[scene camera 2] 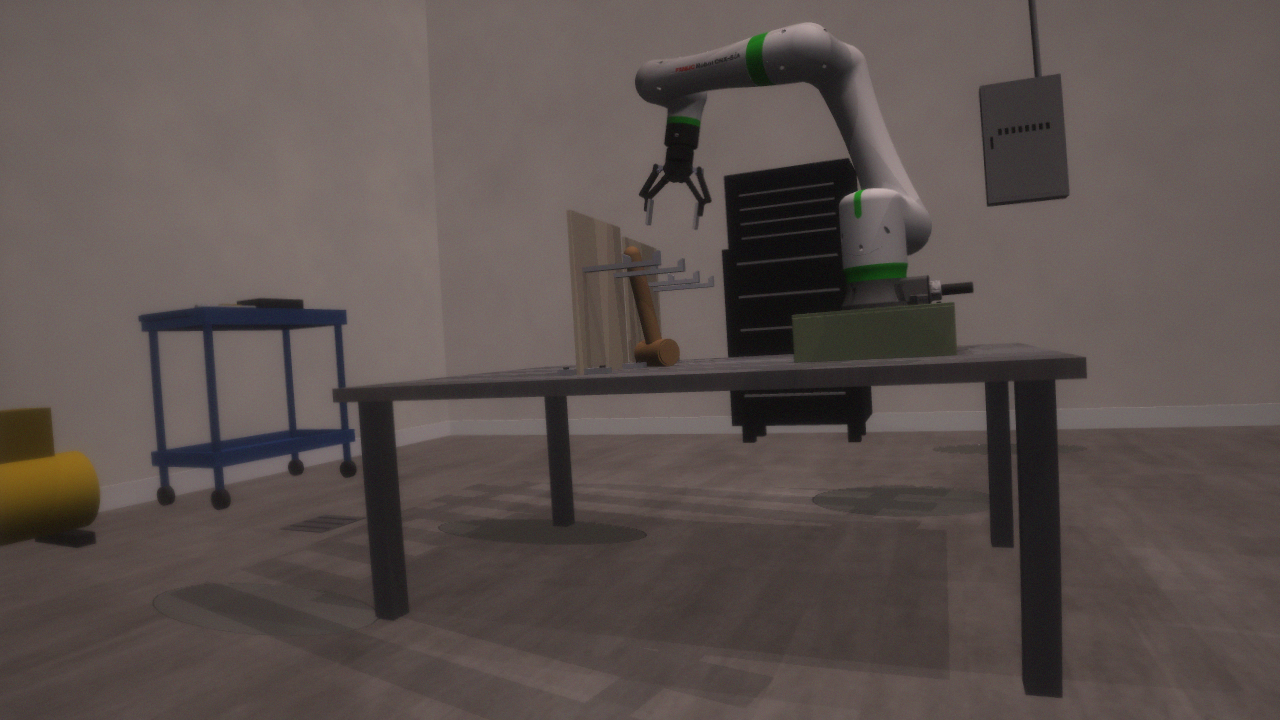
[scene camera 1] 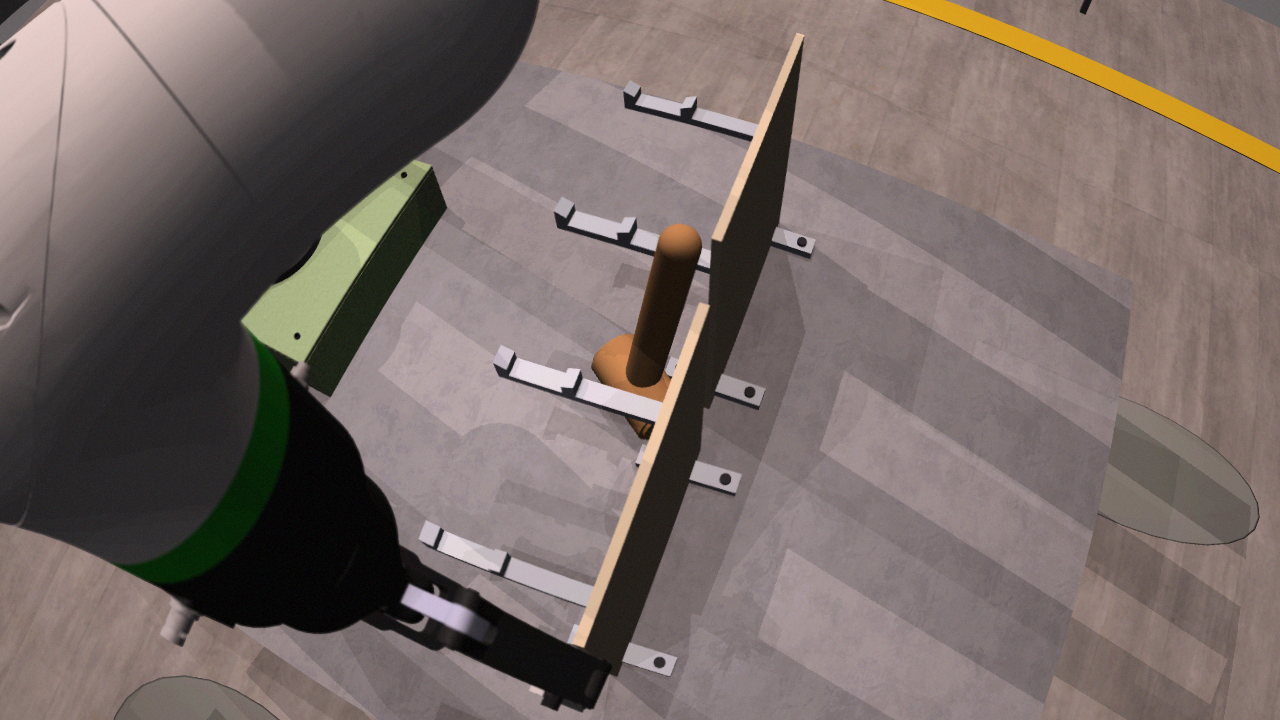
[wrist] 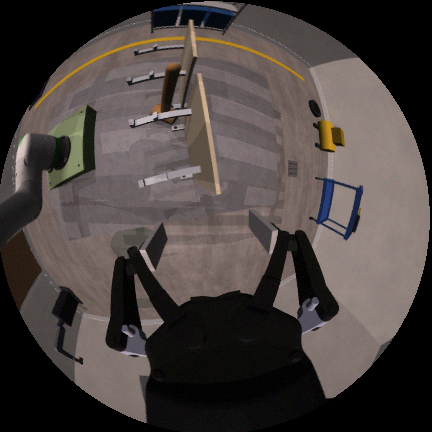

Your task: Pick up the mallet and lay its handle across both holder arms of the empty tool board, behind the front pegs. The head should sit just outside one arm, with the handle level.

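Places are measured from the arm's base along level axes (x ahead, y left, z up), in millimetres.
Pixels of known places: gripper, fingertip midpoint: (scene camera 2: 671, 226) (wrist: 206, 224); arm's base at its link origin: (scene camera 2: 878, 309) (wrist: 60, 152).
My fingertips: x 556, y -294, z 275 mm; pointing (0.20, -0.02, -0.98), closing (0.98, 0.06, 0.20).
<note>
For each thing: its middle in the pictures, then the offset to it from my fingertips. "pt": a spot on its surface instead.
- brown mallet at the middle of its body: (scene camera 1: 656, 327) (scene camera 2: 645, 307) (wrist: 166, 95) 52 mm back, 343 mm left, 232 mm down
- inner at a spot on its surface: (scene camera 1: 617, 400) (wrist: 170, 113) pt 38 mm back, 238 mm left, 169 mm down
- outer at a spot on its surface: (scene camera 1: 546, 577) (wrist: 179, 171) pt 24 mm back, 75 mm left, 169 mm down
- far board at the middle of its body: (scene camera 1: 701, 213) (scene camera 2: 624, 293) (wrist: 166, 67) 58 mm back, 467 mm left, 207 mm down
The brown mallet (scene camera 1: 662, 313) (scene camera 2: 644, 300) (wrist: 169, 90) stands head down on the table, its handle up and leaning slightly. It is beside two upright wooden boards, between their inner holder arms. The near board (scene camera 1: 657, 510) (scene camera 2: 595, 295) (wrist: 202, 140) has two pale holder arms, one inner (scene camera 1: 617, 400) (wrist: 172, 115) and one outer (scene camera 1: 546, 577) (wrist: 172, 176). The far board (scene camera 1: 760, 197) (wrist: 189, 65) has two more. No tool shows on any arm. My gripper (scene camera 2: 673, 217) (wrist: 206, 224) is open and empty, above arm height and away from the mallet.
The green robot base (scene camera 1: 358, 259) (scene camera 2: 872, 333) (wrist: 75, 150) stands on the table, facing the arms' pegged ends. Metal feet stick out behind the boards. A blue cart (scene camera 2: 241, 317) (wrist: 326, 200) and a black tool cabinet (scene camera 2: 787, 241) stand off the table.
</note>
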